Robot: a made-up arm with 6 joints. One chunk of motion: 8 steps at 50 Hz.
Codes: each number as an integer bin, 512 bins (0 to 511) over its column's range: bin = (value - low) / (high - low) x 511, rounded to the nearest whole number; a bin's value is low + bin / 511 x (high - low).
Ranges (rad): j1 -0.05..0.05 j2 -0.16..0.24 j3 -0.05..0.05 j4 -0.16..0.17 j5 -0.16..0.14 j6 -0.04..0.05
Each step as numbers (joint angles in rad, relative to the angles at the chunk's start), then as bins.
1 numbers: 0.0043 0.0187 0.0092 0.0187 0.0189 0.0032
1 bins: 277 228 303 277 305 245
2 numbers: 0.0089 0.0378 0.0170 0.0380 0.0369 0.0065
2 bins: 301 253 342 307 335 264
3 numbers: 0.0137 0.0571 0.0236 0.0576 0.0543 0.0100
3 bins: 326 277 376 337 365 284
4 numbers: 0.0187 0.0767 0.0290 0.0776 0.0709 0.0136
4 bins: 351 302 404 368 393 304
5 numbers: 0.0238 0.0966 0.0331 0.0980 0.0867 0.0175
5 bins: 377 328 425 400 420 326
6 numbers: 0.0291 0.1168 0.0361 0.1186 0.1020 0.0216
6 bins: 404 354 440 431 446 350
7 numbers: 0.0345 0.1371 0.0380 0.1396 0.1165 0.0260
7 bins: 432 380 450 464 471 375
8 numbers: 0.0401 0.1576 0.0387 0.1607 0.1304 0.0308
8 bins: 460 406 453 497 495 402
